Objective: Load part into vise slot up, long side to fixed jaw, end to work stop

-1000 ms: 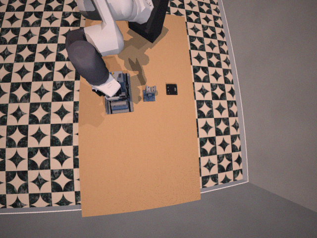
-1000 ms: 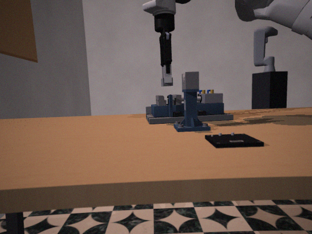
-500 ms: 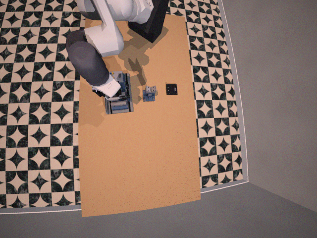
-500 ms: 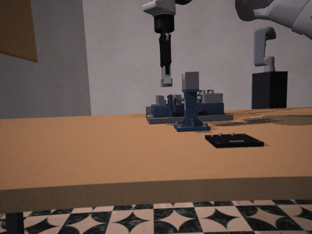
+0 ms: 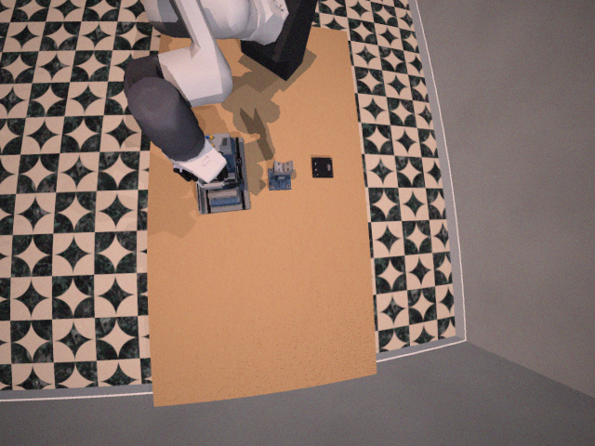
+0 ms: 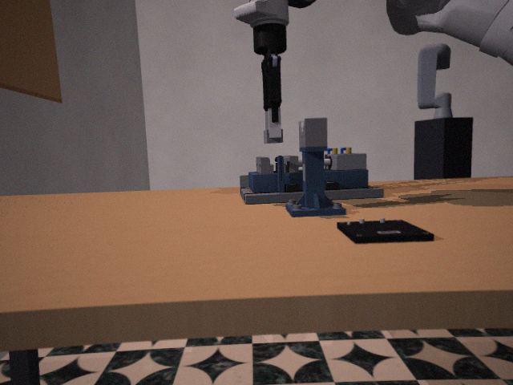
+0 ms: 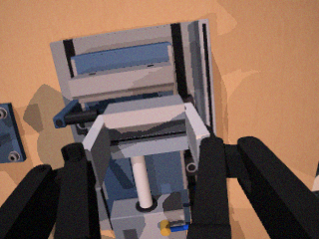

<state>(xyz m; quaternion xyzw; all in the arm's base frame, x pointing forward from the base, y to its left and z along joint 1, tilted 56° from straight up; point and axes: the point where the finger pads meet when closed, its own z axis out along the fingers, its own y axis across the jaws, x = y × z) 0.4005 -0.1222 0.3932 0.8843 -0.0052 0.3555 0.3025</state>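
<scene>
My gripper is now 20 mm above the part. Also, from my hand: fixed jaw (30 mm ahead, 10 mm to the left, 90 mm below); work stop (20 mm ahead, 60 mm to the left, 80 mm below); air cylinder rod (80 mm behind, 40 mm to the left, 90 mm below).
</scene>
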